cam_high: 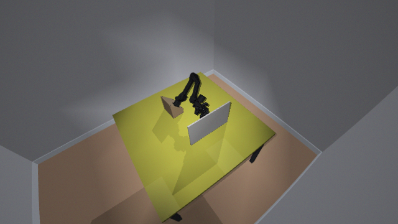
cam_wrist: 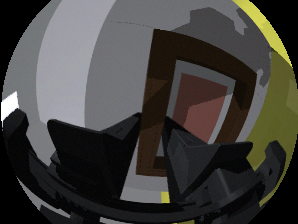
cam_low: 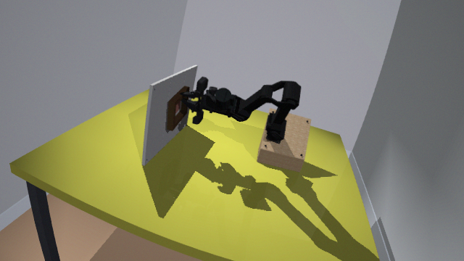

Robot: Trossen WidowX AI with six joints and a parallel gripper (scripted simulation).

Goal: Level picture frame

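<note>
My gripper tip is now 5 cm above the picture frame, 1 cm to the left of it and 1 cm short of it. From my gripper tip the other things lie so: wall panel: 7 cm below, 2 cm ahead, 1 cm to the right.
</note>
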